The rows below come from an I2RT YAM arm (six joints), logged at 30 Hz.
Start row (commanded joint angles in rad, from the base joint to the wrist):
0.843 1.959 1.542 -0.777 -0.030 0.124
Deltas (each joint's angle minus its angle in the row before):
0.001 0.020 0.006 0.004 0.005 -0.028
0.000 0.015 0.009 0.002 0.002 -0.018
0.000 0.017 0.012 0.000 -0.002 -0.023
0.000 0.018 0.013 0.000 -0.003 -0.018
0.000 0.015 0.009 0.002 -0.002 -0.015
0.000 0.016 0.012 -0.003 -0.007 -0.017
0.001 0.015 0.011 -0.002 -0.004 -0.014
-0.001 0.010 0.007 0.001 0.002 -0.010
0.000 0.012 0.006 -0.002 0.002 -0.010
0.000 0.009 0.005 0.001 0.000 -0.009
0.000 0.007 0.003 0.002 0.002 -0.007
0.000 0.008 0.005 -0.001 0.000 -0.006
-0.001 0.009 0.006 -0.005 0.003 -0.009
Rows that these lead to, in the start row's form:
0.844 1.979 1.548 -0.773 -0.025 0.096
0.844 1.994 1.557 -0.771 -0.023 0.078
0.844 2.011 1.569 -0.771 -0.025 0.055
0.844 2.029 1.582 -0.771 -0.028 0.037
0.844 2.044 1.591 -0.769 -0.030 0.022
0.844 2.060 1.603 -0.772 -0.037 0.005
0.845 2.075 1.614 -0.774 -0.041 -0.009
0.844 2.085 1.621 -0.773 -0.039 -0.019
0.844 2.097 1.627 -0.775 -0.037 -0.029
0.844 2.106 1.632 -0.774 -0.037 -0.038
0.844 2.113 1.635 -0.772 -0.035 -0.045
0.844 2.121 1.640 -0.773 -0.035 -0.051
0.843 2.130 1.646 -0.778 -0.032 -0.060

